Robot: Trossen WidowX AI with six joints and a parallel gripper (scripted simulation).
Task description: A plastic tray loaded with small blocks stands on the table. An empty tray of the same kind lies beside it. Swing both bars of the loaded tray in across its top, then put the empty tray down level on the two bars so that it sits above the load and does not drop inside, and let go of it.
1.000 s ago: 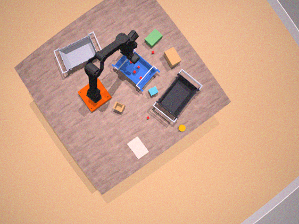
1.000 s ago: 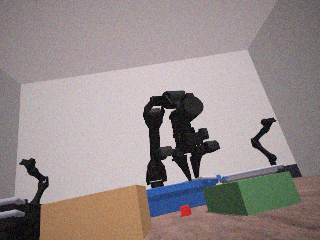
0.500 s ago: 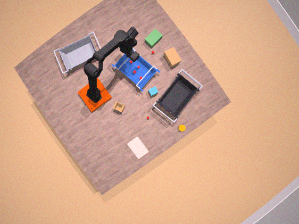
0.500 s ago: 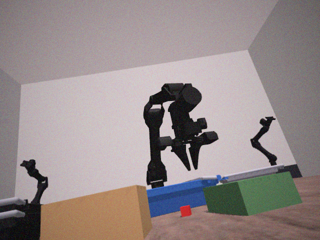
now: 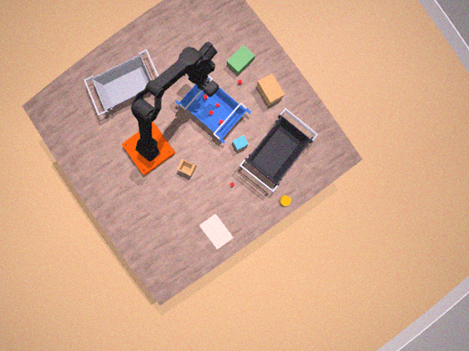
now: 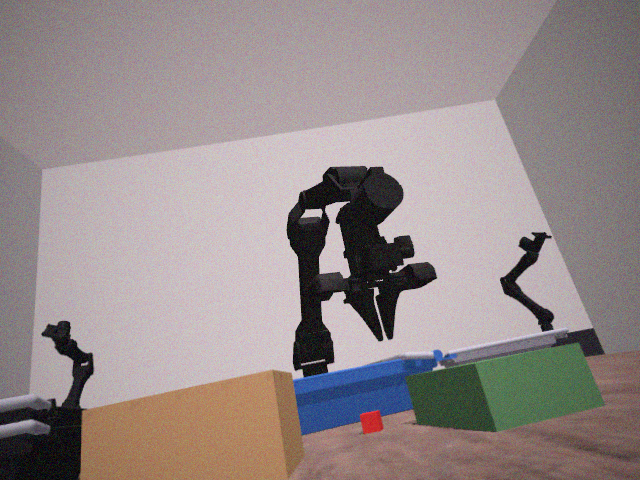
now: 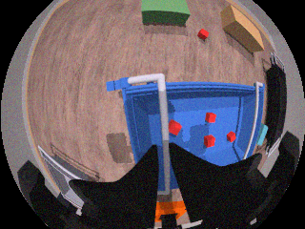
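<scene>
The grey tray lies 280 mm to the left of my gripper tip, 280 mm behind it and 50 mm below it. From my gripper tip the other things lie so: cyan block: 320 mm to the right, 70 mm below, 20 mm behind; red block: 180 mm ahead, 80 mm to the right, 80 mm below; green block: 250 mm ahead, 70 mm below, 10 mm to the left.
</scene>
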